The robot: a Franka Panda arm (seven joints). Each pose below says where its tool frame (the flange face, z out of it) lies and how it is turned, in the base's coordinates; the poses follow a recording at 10 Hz.
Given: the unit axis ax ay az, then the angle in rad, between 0 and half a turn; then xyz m.
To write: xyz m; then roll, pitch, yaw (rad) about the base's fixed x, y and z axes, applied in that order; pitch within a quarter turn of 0, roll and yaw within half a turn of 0. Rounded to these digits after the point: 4 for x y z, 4 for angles.
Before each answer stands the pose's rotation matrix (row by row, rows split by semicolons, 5 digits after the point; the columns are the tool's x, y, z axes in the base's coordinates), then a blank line. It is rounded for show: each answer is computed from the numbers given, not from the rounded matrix.
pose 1, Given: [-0.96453 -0.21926 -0.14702 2.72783 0.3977 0.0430 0.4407]
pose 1, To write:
0.86650 0.46423 0.18349; 0.34601 -0.82352 0.44955; 0.35980 -0.32604 -0.87421

[0.3977 0.0430 0.4407 -2.7846 -0.3680 0.3799]
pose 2, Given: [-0.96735 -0.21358 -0.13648 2.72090 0.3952 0.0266 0.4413]
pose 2, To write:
0.87712 0.45093 0.16531; 0.33946 -0.82555 0.45081; 0.33976 -0.33930 -0.87718

[0.3952 0.0266 0.4413 -2.7725 -0.3467 0.3693]
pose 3, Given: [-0.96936 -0.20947 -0.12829 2.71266 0.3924 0.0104 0.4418]
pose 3, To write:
0.88479 0.44107 0.15034; 0.33436 -0.82563 0.45447; 0.32457 -0.35185 -0.87798

[0.3924 0.0104 0.4418 -2.7604 -0.3306 0.3613]
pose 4, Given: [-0.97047 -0.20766 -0.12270 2.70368 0.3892 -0.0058 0.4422]
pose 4, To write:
0.88913 0.43607 0.13886; 0.33201 -0.82346 0.46009; 0.31498 -0.36297 -0.87695

[0.3892 -0.0058 0.4422 -2.7492 -0.3204 0.3574]
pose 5, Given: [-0.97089 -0.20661 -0.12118 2.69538 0.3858 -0.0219 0.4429]
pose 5, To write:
0.89087 0.43385 0.13462; 0.32926 -0.82089 0.46661; 0.31295 -0.37137 -0.87416

[0.3858 -0.0219 0.4429 -2.7399 -0.3183 0.3540]
